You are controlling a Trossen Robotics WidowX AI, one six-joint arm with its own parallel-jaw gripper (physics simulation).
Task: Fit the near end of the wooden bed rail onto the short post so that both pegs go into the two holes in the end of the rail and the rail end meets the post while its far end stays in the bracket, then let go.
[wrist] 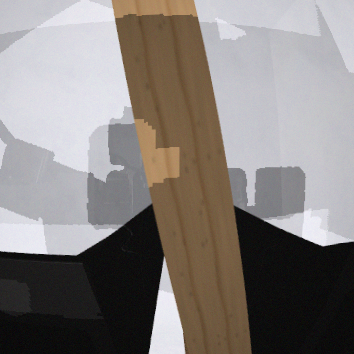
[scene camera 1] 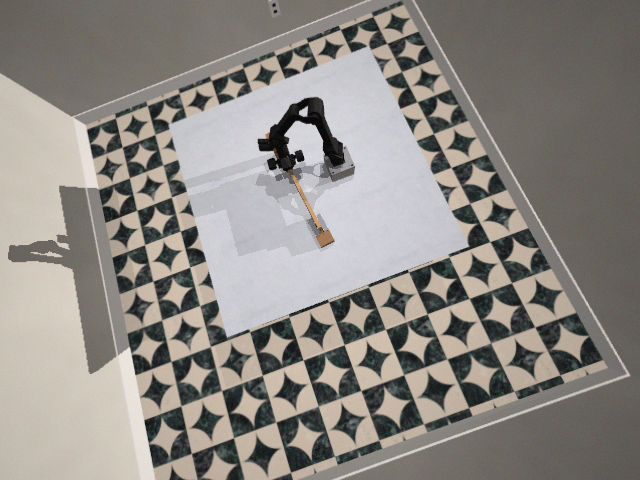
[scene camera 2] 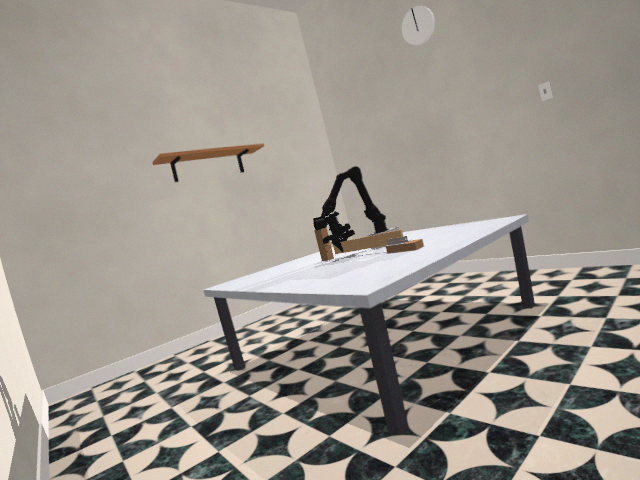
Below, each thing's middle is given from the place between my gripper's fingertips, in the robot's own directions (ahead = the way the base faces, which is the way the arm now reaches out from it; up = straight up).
Labels:
I see my gripper 20 mm past the wooden bed rail (scene camera 2: 378,240), 150 mm to the right of it and 30 mm below it.

